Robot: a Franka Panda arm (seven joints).
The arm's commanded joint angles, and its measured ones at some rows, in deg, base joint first. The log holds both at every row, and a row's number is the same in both.
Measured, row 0:
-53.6, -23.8, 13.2, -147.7, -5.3, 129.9, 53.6
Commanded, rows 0 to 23:
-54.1, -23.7, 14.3, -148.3, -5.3, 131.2, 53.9
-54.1, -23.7, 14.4, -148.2, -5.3, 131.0, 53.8
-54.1, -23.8, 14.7, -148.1, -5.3, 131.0, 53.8
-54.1, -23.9, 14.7, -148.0, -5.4, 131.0, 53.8
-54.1, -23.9, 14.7, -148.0, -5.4, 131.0, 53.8
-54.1, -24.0, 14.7, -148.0, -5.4, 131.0, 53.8
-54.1, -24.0, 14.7, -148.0, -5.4, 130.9, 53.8
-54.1, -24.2, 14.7, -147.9, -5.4, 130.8, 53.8
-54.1, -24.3, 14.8, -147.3, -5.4, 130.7, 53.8
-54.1, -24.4, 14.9, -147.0, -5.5, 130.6, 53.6
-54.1, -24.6, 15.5, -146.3, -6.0, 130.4, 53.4
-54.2, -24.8, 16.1, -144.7, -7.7, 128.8, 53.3
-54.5, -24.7, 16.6, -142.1, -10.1, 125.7, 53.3
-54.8, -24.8, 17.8, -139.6, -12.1, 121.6, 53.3
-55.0, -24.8, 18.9, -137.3, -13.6, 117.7, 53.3
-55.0, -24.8, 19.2, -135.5, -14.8, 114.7, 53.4
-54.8, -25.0, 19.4, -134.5, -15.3, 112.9, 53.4
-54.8, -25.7, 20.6, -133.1, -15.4, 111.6, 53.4
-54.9, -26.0, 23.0, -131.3, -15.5, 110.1, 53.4
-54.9, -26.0, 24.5, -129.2, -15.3, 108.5, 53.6
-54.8, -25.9, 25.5, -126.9, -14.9, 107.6, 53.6
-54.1, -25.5, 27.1, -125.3, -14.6, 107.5, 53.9
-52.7, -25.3, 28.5, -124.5, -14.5, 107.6, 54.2
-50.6, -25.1, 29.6, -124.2, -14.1, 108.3, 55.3
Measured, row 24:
-53.4, -26.0, 25.9, -127.3, -14.3, 109.4, 53.4
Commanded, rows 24 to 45:
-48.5, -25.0, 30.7, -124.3, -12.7, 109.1, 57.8
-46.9, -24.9, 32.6, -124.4, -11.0, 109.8, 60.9
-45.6, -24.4, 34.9, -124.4, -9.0, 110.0, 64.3
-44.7, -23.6, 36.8, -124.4, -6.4, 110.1, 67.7
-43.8, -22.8, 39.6, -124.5, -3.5, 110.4, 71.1
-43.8, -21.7, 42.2, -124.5, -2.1, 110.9, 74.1
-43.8, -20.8, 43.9, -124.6, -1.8, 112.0, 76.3
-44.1, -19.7, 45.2, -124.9, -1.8, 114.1, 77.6
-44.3, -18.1, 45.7, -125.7, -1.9, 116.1, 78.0
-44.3, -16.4, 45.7, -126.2, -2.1, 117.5, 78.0
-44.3, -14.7, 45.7, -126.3, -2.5, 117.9, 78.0
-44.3, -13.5, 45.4, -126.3, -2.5, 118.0, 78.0
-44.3, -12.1, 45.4, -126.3, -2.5, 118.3, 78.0
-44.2, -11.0, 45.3, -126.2, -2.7, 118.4, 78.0
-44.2, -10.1, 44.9, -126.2, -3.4, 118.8, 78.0
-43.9, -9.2, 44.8, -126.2, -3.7, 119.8, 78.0
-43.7, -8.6, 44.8, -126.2, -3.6, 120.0, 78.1
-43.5, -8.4, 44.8, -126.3, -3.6, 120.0, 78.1
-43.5, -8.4, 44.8, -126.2, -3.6, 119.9, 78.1
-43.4, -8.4, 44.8, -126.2, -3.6, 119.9, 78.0
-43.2, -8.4, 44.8, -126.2, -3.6, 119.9, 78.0
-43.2, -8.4, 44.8, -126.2, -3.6, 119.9, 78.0
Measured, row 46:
-43.8, -8.4, 44.8, -126.8, -2.7, 119.8, 77.5
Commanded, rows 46 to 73:
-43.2, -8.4, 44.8, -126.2, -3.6, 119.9, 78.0
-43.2, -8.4, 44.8, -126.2, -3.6, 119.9, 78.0
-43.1, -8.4, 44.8, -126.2, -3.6, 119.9, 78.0
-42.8, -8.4, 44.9, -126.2, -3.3, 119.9, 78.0
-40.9, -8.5, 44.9, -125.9, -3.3, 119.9, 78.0
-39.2, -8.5, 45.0, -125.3, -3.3, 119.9, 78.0
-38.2, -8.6, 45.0, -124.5, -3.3, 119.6, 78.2
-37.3, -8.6, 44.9, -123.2, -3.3, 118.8, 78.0
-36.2, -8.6, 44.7, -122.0, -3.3, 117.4, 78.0
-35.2, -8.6, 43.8, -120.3, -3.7, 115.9, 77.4
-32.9, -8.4, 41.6, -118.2, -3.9, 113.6, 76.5
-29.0, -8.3, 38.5, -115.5, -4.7, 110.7, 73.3
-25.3, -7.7, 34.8, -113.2, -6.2, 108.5, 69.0
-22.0, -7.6, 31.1, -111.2, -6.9, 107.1, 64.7
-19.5, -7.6, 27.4, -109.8, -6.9, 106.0, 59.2
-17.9, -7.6, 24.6, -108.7, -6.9, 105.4, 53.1
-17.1, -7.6, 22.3, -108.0, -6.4, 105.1, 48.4
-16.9, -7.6, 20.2, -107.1, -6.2, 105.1, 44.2
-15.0, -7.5, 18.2, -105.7, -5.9, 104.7, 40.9
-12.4, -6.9, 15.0, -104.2, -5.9, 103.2, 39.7
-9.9, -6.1, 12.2, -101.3, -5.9, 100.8, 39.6
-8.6, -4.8, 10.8, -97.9, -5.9, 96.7, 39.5
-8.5, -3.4, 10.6, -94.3, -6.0, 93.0, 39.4
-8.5, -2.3, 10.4, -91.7, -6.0, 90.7, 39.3
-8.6, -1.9, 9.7, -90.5, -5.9, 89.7, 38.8
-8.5, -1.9, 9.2, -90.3, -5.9, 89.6, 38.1
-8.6, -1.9, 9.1, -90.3, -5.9, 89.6, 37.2
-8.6, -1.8, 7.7, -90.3, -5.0, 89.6, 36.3
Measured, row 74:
-9.5, -4.1, 10.2, -93.4, -5.7, 91.7, 38.9
